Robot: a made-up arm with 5 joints. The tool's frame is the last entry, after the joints. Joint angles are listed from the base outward. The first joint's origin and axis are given. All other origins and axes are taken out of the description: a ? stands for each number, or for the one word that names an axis. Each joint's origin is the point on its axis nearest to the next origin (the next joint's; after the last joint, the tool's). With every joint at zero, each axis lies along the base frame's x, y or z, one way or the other. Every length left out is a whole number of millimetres.
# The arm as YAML. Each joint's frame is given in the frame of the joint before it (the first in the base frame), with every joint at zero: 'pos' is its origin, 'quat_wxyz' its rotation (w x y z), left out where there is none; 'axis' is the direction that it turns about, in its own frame. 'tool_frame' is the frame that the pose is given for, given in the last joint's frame.
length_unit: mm
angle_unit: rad
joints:
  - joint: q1
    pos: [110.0, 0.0, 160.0]
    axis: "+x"
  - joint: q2
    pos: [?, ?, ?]
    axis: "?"
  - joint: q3
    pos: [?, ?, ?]
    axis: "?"
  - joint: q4
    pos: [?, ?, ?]
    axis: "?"
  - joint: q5
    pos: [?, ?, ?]
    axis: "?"
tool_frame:
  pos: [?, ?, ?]
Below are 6 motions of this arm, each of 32 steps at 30 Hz.
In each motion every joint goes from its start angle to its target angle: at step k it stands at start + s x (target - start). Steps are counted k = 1, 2, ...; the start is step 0. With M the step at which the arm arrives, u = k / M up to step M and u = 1 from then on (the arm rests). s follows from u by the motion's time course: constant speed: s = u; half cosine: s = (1 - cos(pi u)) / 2; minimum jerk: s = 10 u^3 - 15 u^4 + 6 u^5.
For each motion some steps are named. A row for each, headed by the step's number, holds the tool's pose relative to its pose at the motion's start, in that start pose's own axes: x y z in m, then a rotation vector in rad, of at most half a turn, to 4 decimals.
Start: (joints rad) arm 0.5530 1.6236 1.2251 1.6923 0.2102
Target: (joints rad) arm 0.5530 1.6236 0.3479 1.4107 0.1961
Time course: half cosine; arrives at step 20
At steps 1, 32:
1: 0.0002 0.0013 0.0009 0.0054 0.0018 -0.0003
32: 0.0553 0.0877 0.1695 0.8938 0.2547 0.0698

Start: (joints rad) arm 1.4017 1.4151 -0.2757 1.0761 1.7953
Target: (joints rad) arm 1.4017 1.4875 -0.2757 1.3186 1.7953
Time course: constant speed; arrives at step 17
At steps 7, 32:
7: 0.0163 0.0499 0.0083 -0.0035 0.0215 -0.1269
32: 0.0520 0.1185 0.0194 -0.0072 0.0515 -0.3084

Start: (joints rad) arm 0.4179 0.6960 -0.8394 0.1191 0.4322
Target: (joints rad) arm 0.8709 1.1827 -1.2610 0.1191 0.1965
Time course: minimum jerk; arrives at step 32
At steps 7, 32:
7: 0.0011 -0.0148 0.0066 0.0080 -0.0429 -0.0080
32: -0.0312 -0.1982 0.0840 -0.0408 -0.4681 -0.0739

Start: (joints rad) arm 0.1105 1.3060 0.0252 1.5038 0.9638
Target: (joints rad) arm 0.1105 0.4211 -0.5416 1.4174 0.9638
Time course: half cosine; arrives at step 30
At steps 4, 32:
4: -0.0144 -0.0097 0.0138 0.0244 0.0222 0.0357
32: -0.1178 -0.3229 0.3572 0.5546 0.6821 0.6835

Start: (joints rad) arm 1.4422 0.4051 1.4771 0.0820 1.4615
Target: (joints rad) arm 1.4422 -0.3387 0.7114 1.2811 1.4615
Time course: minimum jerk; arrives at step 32
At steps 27, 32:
27: 0.2172 0.4478 -0.2171 -0.0839 -1.0600 -0.6276
32: 0.2236 0.4601 -0.2209 -0.0674 -1.0889 -0.6337

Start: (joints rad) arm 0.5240 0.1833 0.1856 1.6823 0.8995
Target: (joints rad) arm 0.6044 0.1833 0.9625 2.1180 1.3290
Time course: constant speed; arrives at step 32
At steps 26, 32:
26: 0.0376 -0.1277 -0.2750 -0.9809 -0.2671 -0.2165
32: 0.0555 -0.1999 -0.3224 -1.1982 -0.3475 -0.2548

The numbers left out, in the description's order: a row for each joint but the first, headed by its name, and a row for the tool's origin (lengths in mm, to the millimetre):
q2: xyz 0.0 470.0 35.0, axis -y
q3: xyz 111.0 0.0 51.0, axis -z
q4: xyz 337.0 -118.0 0.0, axis -y
q5: xyz -456.0 0.0 74.0, axis -x
tool: xyz 0.0 72.0 65.0

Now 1 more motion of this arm.
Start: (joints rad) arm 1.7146 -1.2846 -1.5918 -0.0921 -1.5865
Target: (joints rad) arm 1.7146 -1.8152 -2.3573 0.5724 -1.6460
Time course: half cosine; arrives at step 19
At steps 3, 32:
3: 0.0039 -0.0274 0.0125 0.0321 0.0490 0.0406
32: 0.1903 -0.4567 -0.0410 0.7370 0.6645 0.8050

